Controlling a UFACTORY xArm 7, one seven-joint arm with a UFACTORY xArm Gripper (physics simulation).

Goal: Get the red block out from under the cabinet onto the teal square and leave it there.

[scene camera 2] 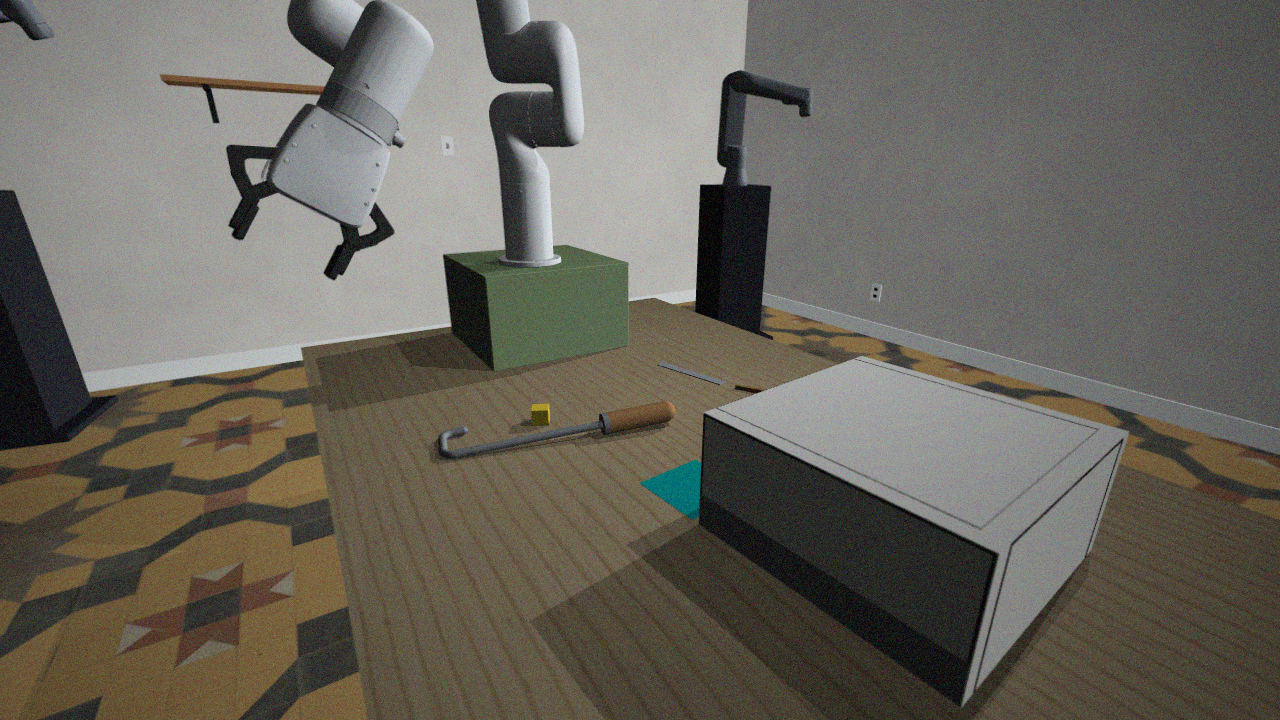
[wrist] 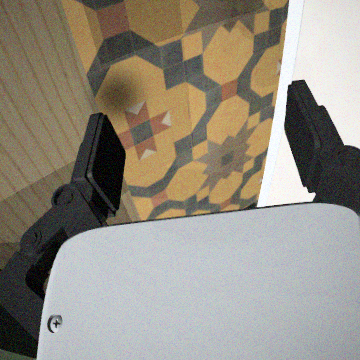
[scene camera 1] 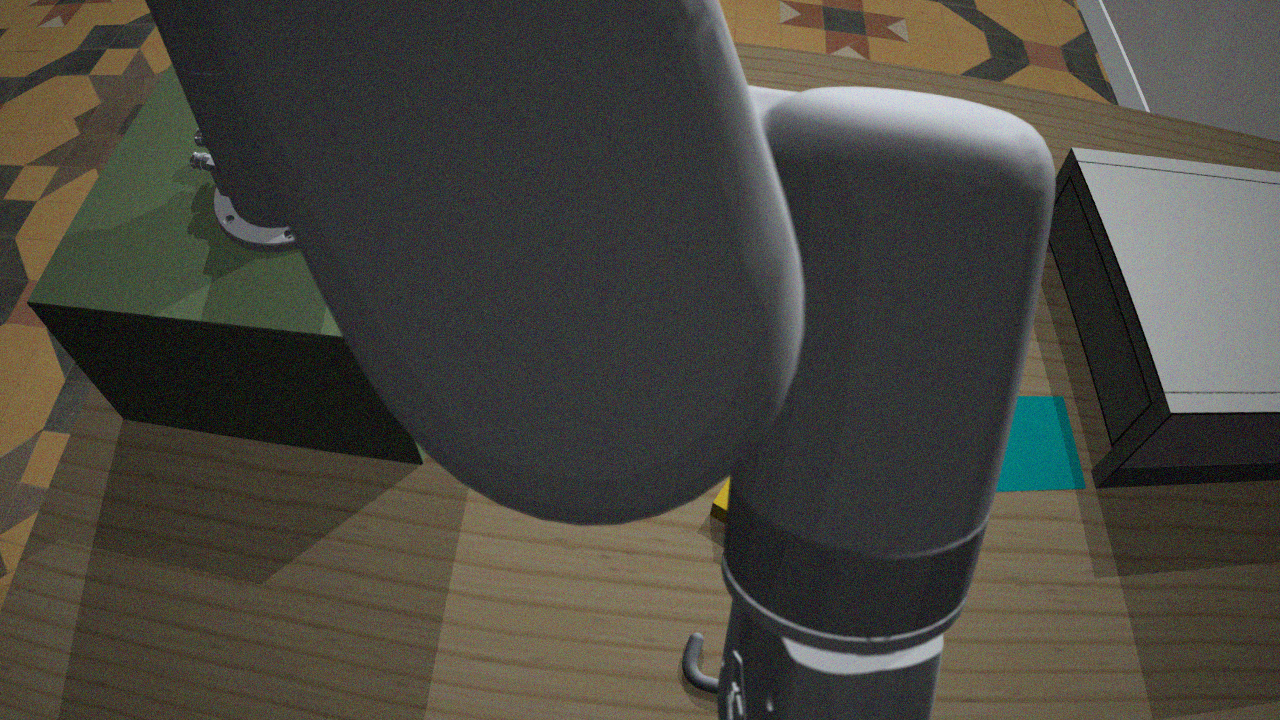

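Seen in the pictures: gripper, fingertip midpoint: (scene camera 2: 285, 258) (wrist: 198, 117); arm's base, origin of the base link: (scene camera 2: 530, 262).
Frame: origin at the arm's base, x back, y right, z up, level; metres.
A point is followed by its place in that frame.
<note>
The cabinet (scene camera 1: 1199, 286) @(z -0.045, x -0.734, y -0.183 m) (scene camera 2: 904, 438) @(z -0.045, x -0.810, y -0.186 m), a light grey box with dark sides, stands on the wooden table. The teal square (scene camera 1: 1042, 443) @(z -0.179, x -0.637, y -0.070 m) (scene camera 2: 675, 488) @(z -0.179, x -0.619, y -0.045 m) lies flat beside it, partly hidden by the arm in scene camera 1 and by the cabinet in scene camera 2. The red block does not show in any view. My gripper (scene camera 2: 286, 250) @(z 0.093, x -0.434, y 0.347 m) (wrist: 198, 117) @(z 0.093, x -0.434, y 0.347 m) is wide open with nothing between its fingers. It hangs high in the air, tilted, far from the cabinet and past the table's side edge in the wrist view.
A hooked rod with a wooden handle (scene camera 2: 637, 417) @(z -0.155, x -0.463, y -0.056 m) lies on the table; its hook also shows in scene camera 1 (scene camera 1: 693, 662) @(z -0.169, x -0.381, y 0.200 m). A small yellow block (scene camera 2: 540, 413) @(z -0.160, x -0.390, y 0.071 m) is near it. A thin grey strip (scene camera 2: 691, 373) @(z -0.179, x -0.276, y -0.238 m) lies farther back. The green base block (scene camera 1: 179, 286) @(z 0.000, x 0.039, y 0.108 m) (scene camera 2: 559, 308) @(z -0.076, x -0.103, y -0.032 m) carries the arm.
</note>
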